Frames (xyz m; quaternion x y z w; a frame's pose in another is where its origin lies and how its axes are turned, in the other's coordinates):
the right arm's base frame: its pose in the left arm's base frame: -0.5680 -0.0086 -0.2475 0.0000 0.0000 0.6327 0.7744
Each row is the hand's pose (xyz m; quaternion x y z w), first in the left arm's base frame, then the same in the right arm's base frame.
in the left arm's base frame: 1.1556 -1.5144 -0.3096 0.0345 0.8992 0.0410 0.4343
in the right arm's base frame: -1.1319 -1.9892 -0.0621 0.5956 0.6745 -0.2430 0.3623
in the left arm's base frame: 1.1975 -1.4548 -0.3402 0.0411 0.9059 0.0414 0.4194
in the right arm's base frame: -1.0651 -2.0184 -0.0927 0.6050 0.6755 -0.2333 0.3510
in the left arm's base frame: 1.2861 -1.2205 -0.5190 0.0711 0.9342 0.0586 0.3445
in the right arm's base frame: -0.8179 -2.0585 -0.2715 0.6462 0.6785 -0.1726 0.3039
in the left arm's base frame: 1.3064 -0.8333 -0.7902 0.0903 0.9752 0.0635 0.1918
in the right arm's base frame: -0.4344 -2.0012 -0.5427 0.6869 0.6981 -0.0722 0.1887
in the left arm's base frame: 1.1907 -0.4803 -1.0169 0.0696 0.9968 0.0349 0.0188
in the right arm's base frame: -0.1116 -1.8174 -0.7694 0.6846 0.7279 0.0151 0.0366
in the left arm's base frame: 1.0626 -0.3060 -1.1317 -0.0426 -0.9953 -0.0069 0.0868
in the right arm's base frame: 0.0337 -1.6572 -0.8842 -0.6627 -0.7438 -0.0603 0.0629
